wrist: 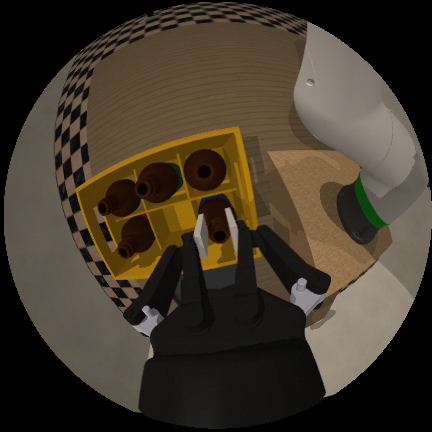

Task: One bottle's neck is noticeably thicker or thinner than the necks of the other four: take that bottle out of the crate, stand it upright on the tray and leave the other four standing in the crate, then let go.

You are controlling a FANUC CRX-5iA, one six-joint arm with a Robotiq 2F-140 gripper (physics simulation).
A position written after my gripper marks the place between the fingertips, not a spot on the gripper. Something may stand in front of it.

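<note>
Visible here: a bottle (204, 169), a bottle (158, 181), a bottle (120, 199) and my gripper (215, 220).
</note>
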